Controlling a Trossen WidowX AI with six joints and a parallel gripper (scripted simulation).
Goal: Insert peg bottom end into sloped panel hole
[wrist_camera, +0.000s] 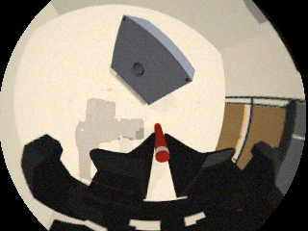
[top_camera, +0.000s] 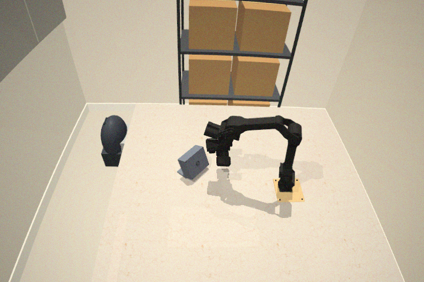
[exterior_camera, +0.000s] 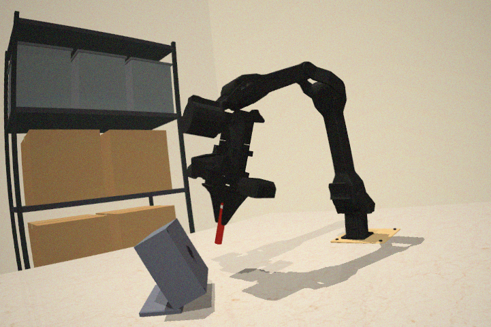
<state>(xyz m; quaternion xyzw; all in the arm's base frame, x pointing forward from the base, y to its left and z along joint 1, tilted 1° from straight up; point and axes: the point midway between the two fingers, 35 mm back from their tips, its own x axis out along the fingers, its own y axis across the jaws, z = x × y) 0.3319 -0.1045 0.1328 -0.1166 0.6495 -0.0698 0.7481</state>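
My gripper tip is now 12 cm short of the grey sloped panel, 4 cm above it and 2 cm to the right of it. The rest, counted from my gripper tip: red peg: 2 cm above.
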